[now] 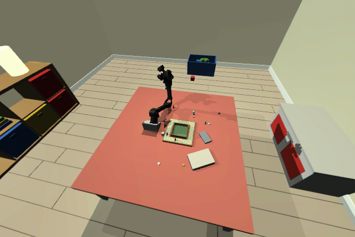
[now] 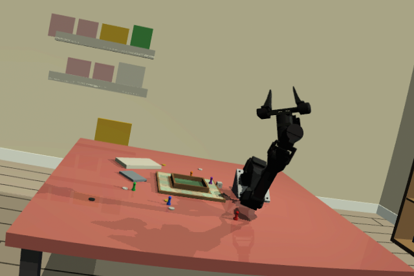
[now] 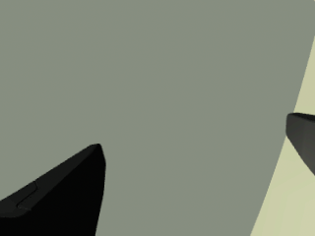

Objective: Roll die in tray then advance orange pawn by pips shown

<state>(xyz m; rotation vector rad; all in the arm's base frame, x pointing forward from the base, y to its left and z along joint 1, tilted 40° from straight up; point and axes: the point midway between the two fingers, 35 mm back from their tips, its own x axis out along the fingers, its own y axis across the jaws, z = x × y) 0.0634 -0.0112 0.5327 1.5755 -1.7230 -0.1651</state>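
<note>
The grey die lies 50 cm below my gripper tip, 40 cm to the right of it and 2 cm ahead of it. Also, from my gripper tip: blue pawn 50 cm below, 31 cm ahead, 9 cm to the right; then purple pawn 49 cm below, 40 cm to the right, 6 cm ahead; then red pawn 50 cm below, 6 cm ahead, 1 cm to the right.
</note>
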